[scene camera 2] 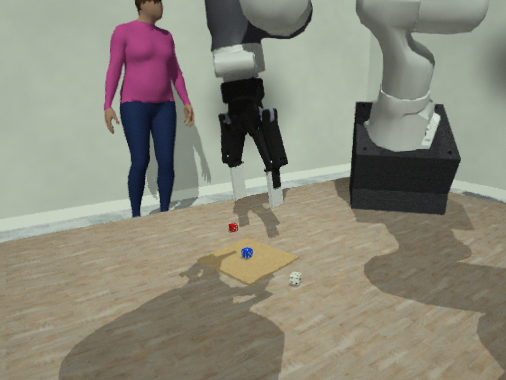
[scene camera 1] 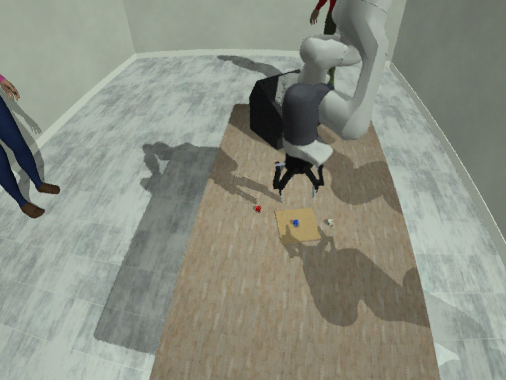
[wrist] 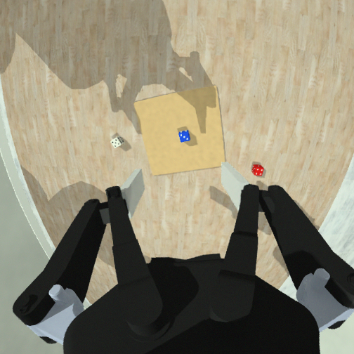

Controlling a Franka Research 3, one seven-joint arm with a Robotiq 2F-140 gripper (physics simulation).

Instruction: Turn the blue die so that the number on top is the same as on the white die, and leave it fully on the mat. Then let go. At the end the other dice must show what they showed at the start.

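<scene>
The blue die (scene camera 1: 296,223) (scene camera 2: 247,253) (wrist: 184,136) rests near the middle of the tan mat (scene camera 1: 307,233) (scene camera 2: 274,260) (wrist: 162,157). The white die (scene camera 1: 329,222) (scene camera 2: 295,279) (wrist: 117,142) lies off the mat, left of it in the wrist view. The red die (scene camera 1: 258,209) (scene camera 2: 233,227) (wrist: 257,169) lies off the mat's other side. Pips show on the dice, but they are too small for me to read the top numbers surely. My gripper (scene camera 1: 298,198) (scene camera 2: 258,200) (wrist: 181,175) is open and empty, pointing down, above the table and apart from all the dice.
The black robot base (scene camera 1: 266,112) (scene camera 2: 405,175) stands at the back of the wooden table (scene camera 1: 230,310) (scene camera 2: 400,330). A person in a pink top (scene camera 2: 147,65) stands beyond the table. Arm shadows fall across the table and part of the mat.
</scene>
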